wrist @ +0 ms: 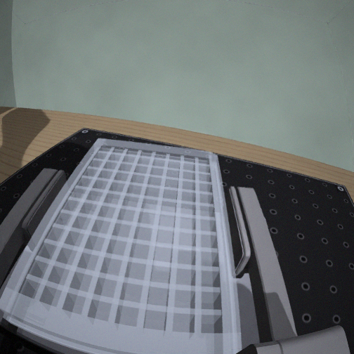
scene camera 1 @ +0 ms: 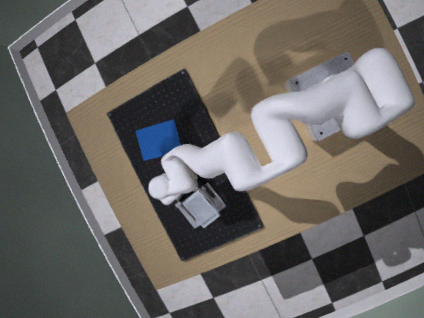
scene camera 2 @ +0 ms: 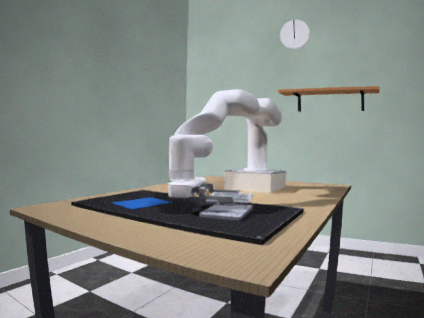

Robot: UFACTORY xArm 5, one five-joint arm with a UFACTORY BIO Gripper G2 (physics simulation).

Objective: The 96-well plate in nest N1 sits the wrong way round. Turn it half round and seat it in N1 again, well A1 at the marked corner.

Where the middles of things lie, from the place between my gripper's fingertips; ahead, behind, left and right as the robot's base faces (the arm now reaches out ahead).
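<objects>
The 96-well plate (scene camera 1: 197, 205) is 2 cm to the right of my hand. Going by their middles, of the things named here the 96-well plate is the nearest to my hand. Then there is the flat blue rectangle (scene camera 1: 155, 141), which is 33 cm to the right of my hand, 3 cm ahead of it and 5 cm below it.
</objects>
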